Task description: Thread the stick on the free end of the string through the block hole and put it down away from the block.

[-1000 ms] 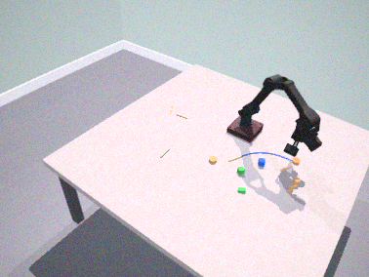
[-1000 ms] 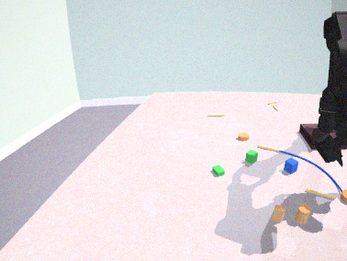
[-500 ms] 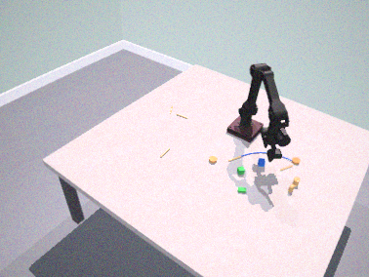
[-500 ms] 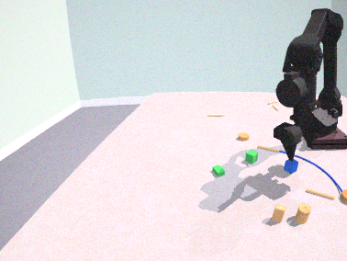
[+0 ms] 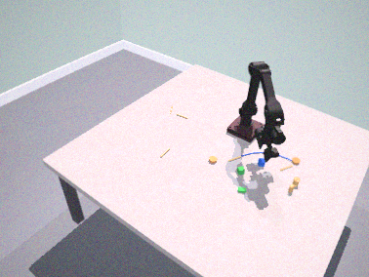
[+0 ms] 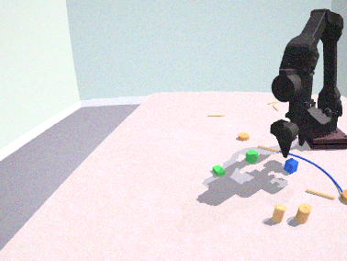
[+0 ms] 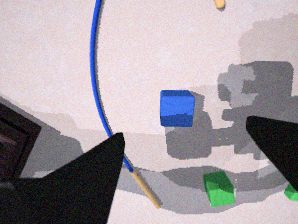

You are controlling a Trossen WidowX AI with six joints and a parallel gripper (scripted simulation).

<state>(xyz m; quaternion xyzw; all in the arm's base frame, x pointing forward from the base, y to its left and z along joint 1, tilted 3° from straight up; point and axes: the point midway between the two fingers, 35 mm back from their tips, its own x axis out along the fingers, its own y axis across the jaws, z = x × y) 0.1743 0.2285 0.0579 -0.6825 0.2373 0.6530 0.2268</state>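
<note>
My gripper tip is 40 mm above the blue block. Also, from my gripper tip: tan cylinder 190 mm to the left, 40 mm below, 10 mm behind; tan block 200 mm to the left, 50 mm ahead, 40 mm below; loose stick 110 mm to the left, 80 mm behind, 60 mm below.
</note>
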